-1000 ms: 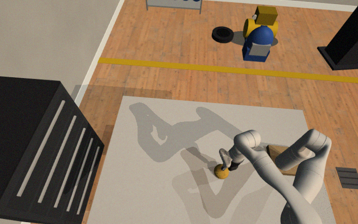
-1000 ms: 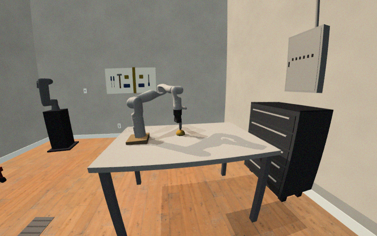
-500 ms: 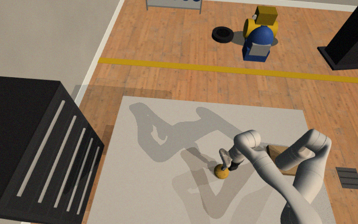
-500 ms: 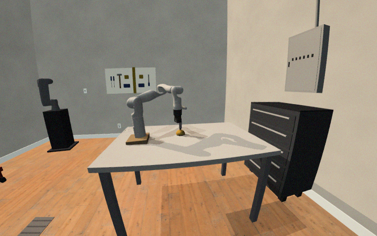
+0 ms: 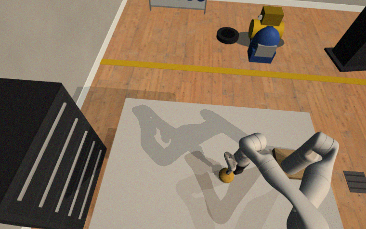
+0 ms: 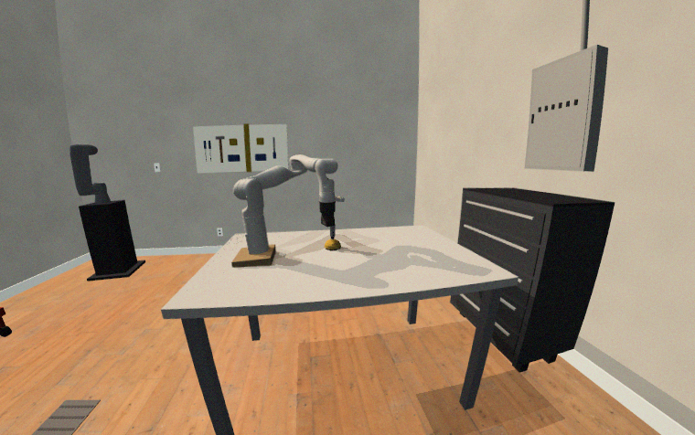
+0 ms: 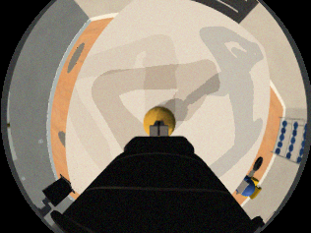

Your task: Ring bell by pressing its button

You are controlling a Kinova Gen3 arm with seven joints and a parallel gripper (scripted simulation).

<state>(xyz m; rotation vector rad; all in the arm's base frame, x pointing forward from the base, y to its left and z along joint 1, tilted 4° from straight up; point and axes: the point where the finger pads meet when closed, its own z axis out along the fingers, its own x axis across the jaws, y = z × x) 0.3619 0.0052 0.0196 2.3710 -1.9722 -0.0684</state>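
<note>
The yellow dome bell is 40 mm below my hand.
</note>
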